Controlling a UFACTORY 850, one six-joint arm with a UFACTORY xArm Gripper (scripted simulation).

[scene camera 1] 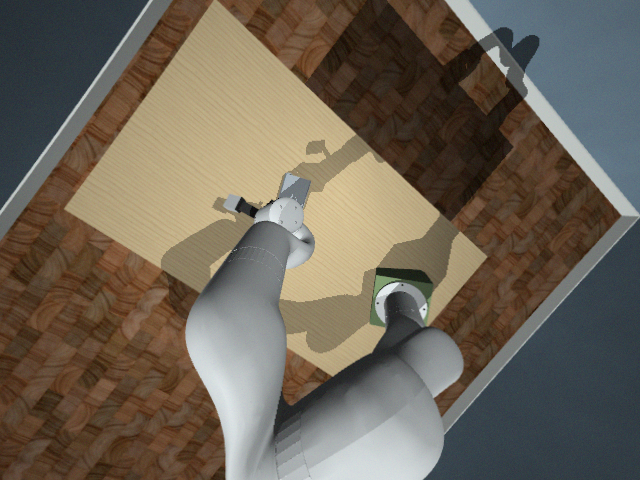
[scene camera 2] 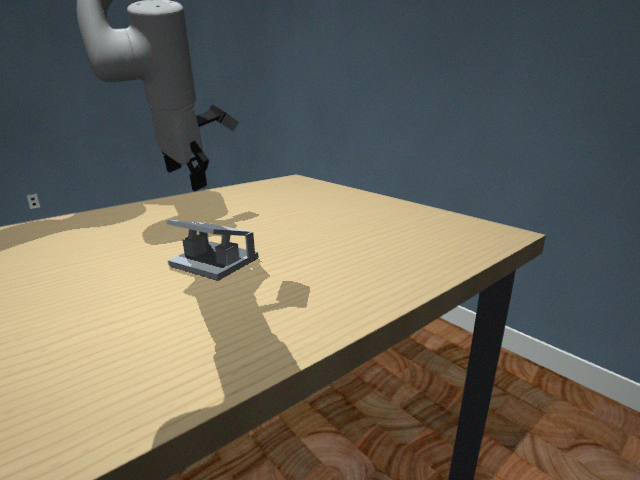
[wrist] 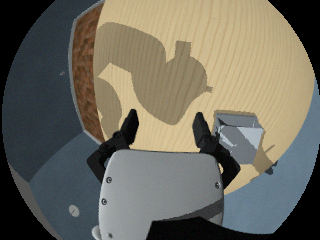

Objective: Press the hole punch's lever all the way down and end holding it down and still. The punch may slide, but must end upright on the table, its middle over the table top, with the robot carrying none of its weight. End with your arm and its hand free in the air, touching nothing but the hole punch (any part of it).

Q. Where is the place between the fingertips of my gripper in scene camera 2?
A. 186,178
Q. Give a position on a grey hole punch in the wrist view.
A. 221,118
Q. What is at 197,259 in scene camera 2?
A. A grey hole punch.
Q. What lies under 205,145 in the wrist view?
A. My gripper.
